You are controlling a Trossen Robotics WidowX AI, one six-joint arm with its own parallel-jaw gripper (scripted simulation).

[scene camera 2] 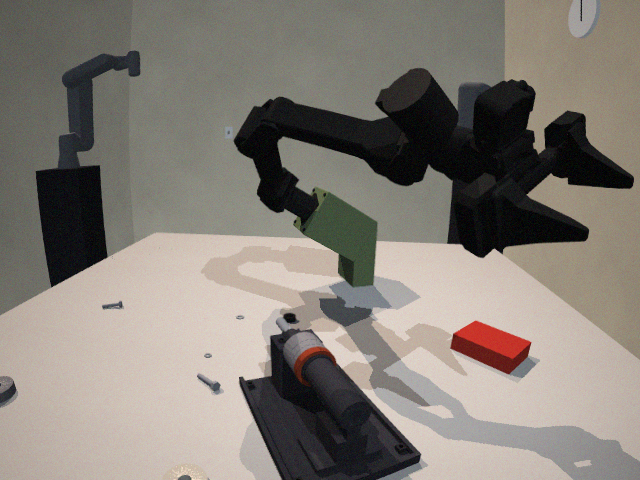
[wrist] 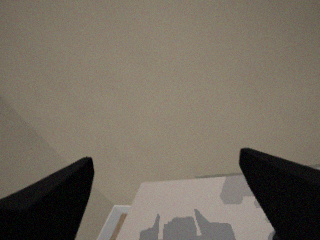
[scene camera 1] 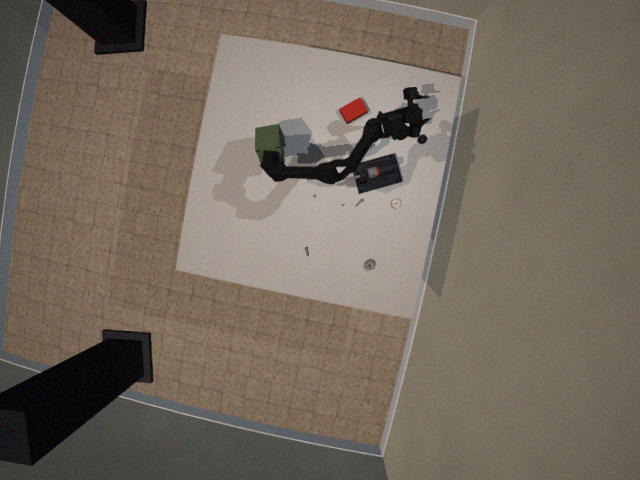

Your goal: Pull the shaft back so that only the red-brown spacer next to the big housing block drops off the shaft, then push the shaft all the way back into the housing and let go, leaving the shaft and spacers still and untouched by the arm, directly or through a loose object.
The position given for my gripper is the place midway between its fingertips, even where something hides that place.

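Observation:
A dark housing block (scene camera 2: 288, 408) is in my scene, and I see it in scene camera 1 (scene camera 1: 387, 163) too. There is also a red block (scene camera 2: 498, 349), though in the wrist view the red block is out of frame. As for my gripper (scene camera 2: 612, 207), I see it in the wrist view (wrist: 167, 161) and in scene camera 1 (scene camera 1: 429, 107) as well.

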